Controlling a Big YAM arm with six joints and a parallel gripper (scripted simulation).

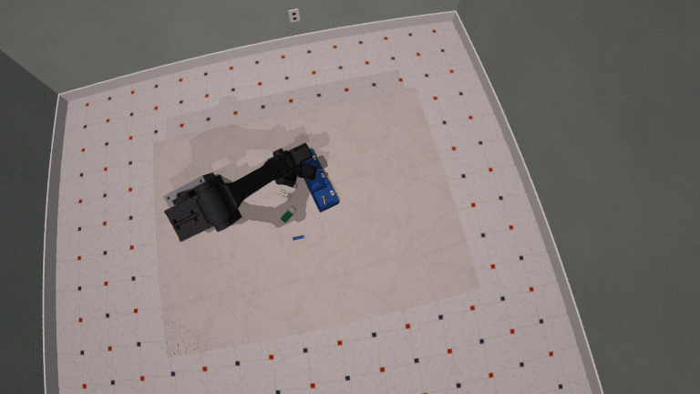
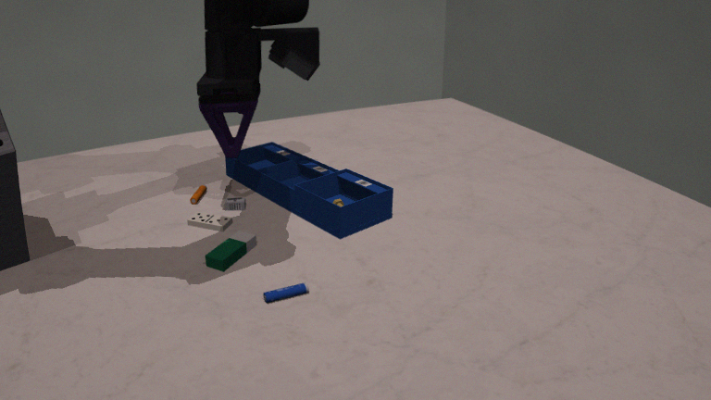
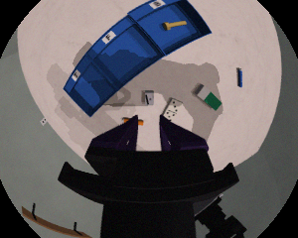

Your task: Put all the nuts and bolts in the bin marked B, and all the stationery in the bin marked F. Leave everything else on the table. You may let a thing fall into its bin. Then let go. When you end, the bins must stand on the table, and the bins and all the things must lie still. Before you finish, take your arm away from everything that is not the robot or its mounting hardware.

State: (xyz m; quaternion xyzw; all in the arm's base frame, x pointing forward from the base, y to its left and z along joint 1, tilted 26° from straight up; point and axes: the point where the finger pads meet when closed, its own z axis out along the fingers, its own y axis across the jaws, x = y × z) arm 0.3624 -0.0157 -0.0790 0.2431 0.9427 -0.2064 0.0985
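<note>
Right now my hand is 7 cm above the grey metal piece. From my hand the other things lie so: white domino: 8 cm below, 5 cm behind, 2 cm to the right; orange cylinder: 8 cm below, 6 cm to the left, 3 cm behind; blue three-part bin: 9 cm ahead, 6 cm below, 1 cm to the right.
</note>
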